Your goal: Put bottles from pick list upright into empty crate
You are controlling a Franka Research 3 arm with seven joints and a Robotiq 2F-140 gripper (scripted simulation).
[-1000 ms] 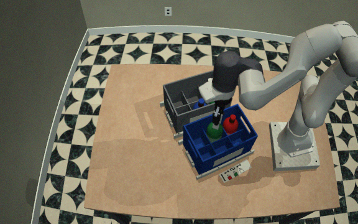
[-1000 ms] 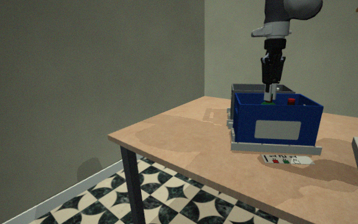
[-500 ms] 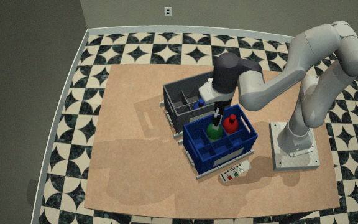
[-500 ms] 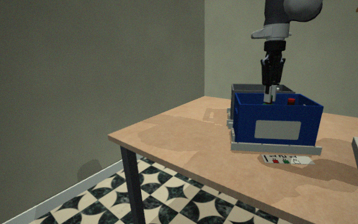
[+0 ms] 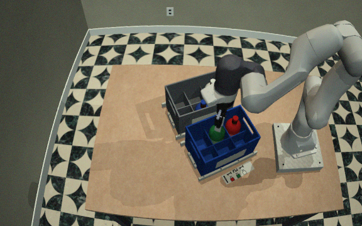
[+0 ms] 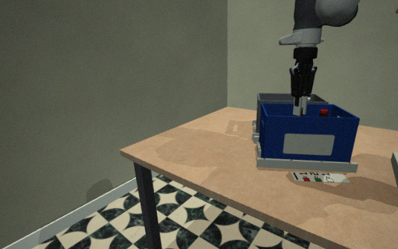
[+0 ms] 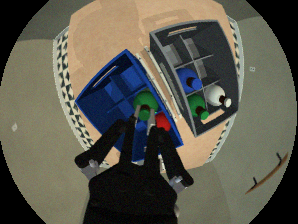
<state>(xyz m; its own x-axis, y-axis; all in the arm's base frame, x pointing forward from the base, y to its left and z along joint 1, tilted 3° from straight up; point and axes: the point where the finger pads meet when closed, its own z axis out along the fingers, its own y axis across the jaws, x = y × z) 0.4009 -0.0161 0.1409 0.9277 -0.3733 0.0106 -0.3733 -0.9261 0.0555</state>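
Right now the blue crate is 2 cm behind my hand, 4 cm to the left of it and 10 cm below it. From my hand the other things lie so: red bottle (8 cm behind, 4 cm to the right, 9 cm below); then grey crate (8 cm ahead, 17 cm to the right, 10 cm below); then blue bottle (6 cm ahead, 12 cm to the right, 9 cm below).
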